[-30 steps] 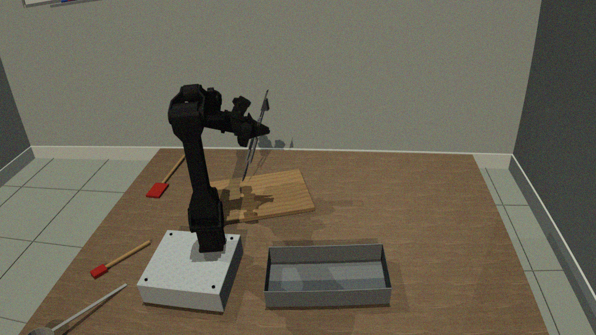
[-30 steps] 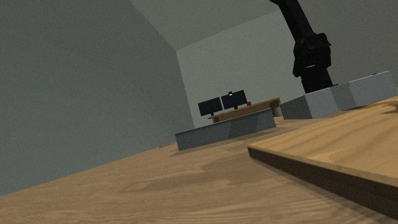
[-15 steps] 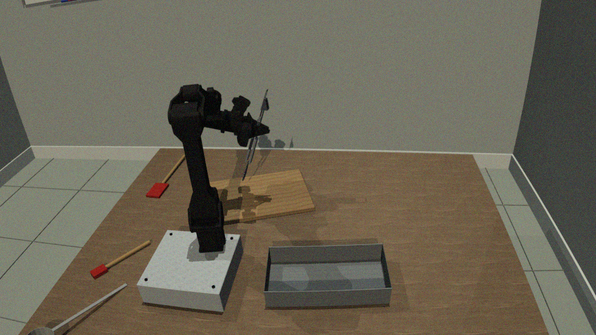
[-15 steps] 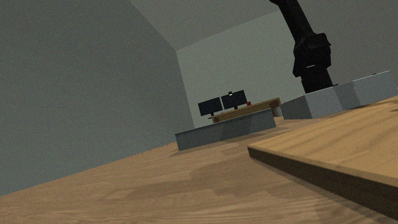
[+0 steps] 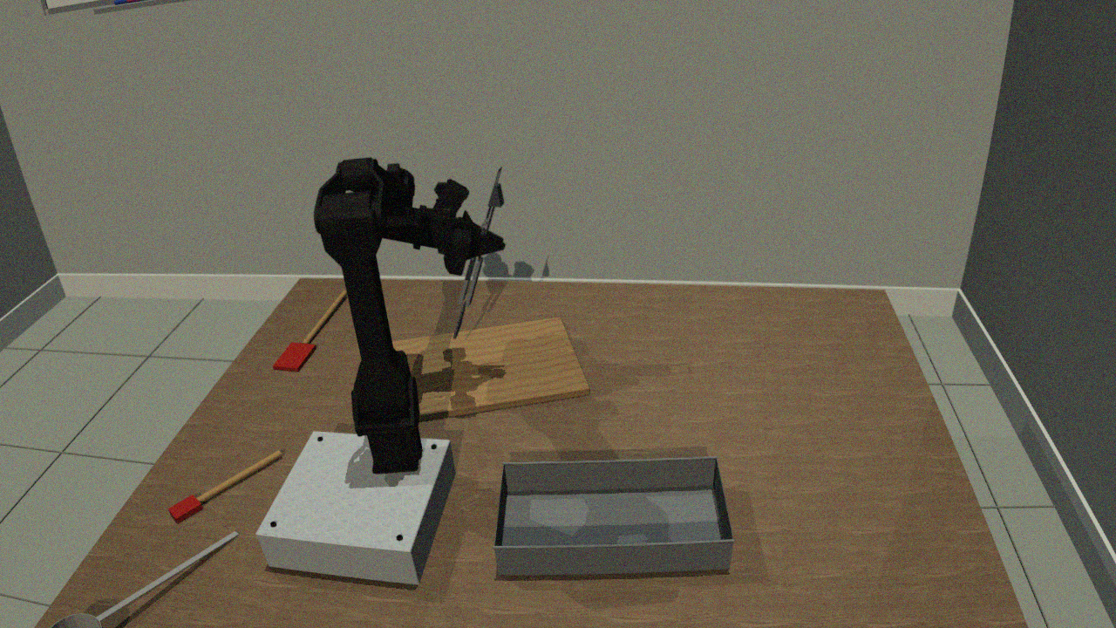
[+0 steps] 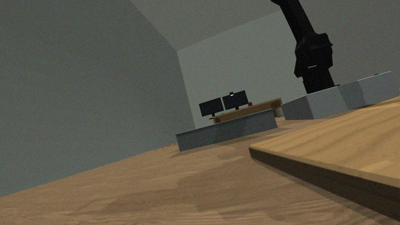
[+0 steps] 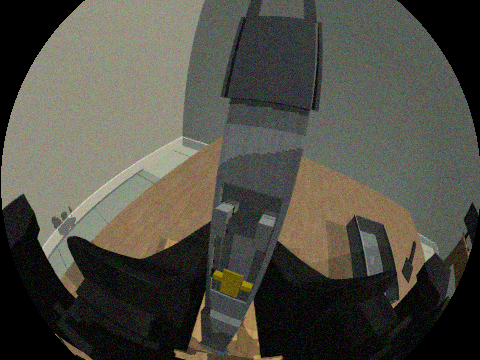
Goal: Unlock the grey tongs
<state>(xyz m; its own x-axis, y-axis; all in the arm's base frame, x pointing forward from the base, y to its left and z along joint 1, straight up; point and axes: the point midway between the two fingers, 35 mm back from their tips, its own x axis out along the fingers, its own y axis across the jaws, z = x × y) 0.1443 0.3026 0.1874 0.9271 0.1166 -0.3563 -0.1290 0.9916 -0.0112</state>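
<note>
Right now the yellow lock piece is 40 mm behind my gripper tip and 10 mm above it. Round my gripper tip: roasting tin 120 mm ahead, 420 mm to the right, 210 mm below; wooden board 70 mm behind, 10 mm to the right, 230 mm below.
</note>
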